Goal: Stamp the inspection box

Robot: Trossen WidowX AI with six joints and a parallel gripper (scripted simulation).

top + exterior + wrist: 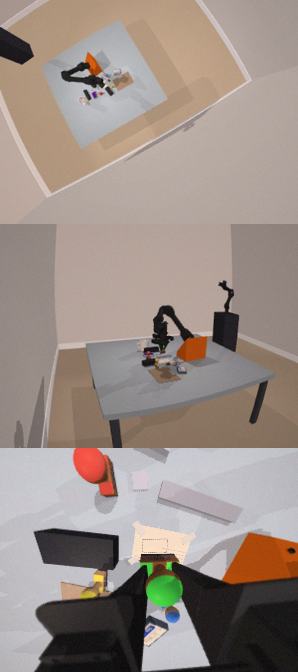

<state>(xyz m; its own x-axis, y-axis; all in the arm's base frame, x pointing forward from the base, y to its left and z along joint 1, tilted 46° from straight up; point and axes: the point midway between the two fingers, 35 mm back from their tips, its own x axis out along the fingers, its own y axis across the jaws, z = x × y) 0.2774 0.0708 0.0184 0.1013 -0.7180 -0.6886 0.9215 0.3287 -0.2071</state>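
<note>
The cream card lies 90 mm below my gripper tip, 10 mm to the left of it and 10 mm behind it. From my gripper tip the other things lie so: long grey bar: 80 mm to the right, 80 mm below, 50 mm behind; red-knobbed stamp: 90 mm ahead, 70 mm to the right, 70 mm below; green-knobbed stamp: right at my gripper tip.
</note>
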